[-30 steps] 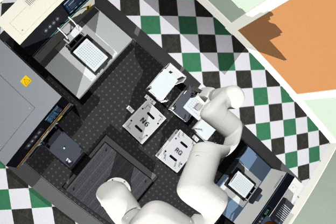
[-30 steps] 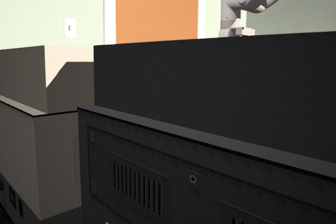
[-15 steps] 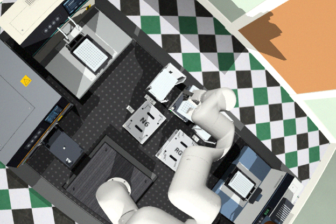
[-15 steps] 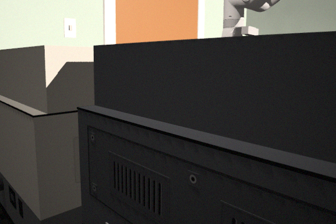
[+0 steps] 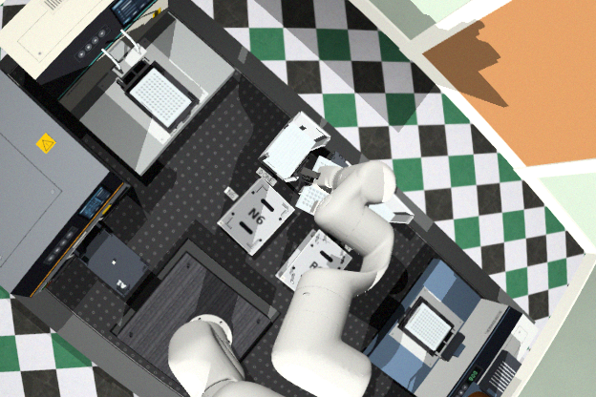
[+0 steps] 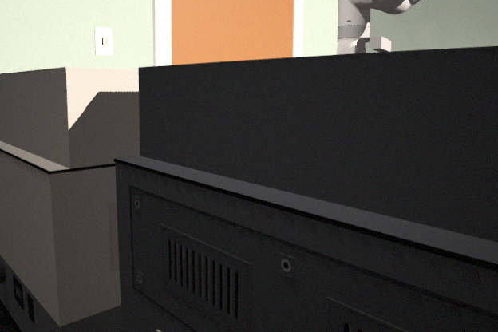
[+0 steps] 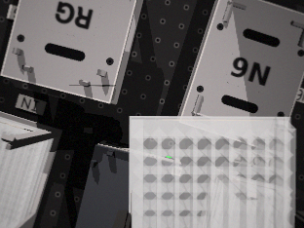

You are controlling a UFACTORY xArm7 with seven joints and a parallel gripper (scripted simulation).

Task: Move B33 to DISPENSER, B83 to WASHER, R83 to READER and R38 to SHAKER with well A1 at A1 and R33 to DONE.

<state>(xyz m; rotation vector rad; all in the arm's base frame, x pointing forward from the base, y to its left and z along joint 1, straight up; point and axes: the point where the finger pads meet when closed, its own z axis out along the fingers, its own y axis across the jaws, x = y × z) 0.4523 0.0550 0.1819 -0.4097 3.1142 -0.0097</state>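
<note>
Right now the dark reader nest is 44 cm behind my hand, 25 cm to the left of it and 12 cm below it. Also, from my hand: N6 nest (13 cm behind, 5 cm to the left, 19 cm below); then regrip nest RG (13 cm behind, 15 cm to the right, 17 cm below).
</note>
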